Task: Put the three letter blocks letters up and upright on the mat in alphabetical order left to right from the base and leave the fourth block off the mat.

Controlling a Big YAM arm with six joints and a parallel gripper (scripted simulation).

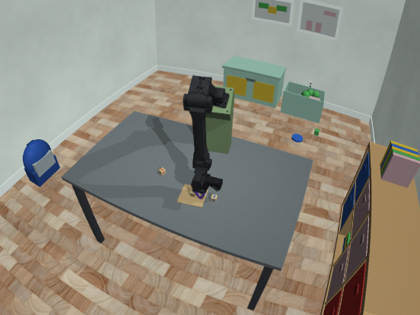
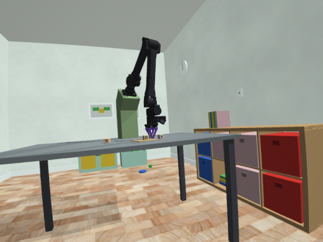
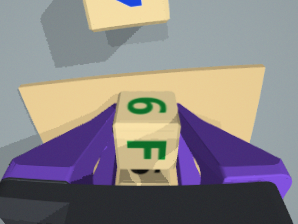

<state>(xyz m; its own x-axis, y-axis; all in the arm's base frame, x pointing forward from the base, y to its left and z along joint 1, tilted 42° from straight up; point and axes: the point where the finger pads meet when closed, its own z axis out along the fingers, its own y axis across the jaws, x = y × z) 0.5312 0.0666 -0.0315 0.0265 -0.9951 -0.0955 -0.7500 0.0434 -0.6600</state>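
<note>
Now: the wooden block 5 cm to the right of my hand. Round my hand: mat (5 cm to the right, 1 cm below).
</note>
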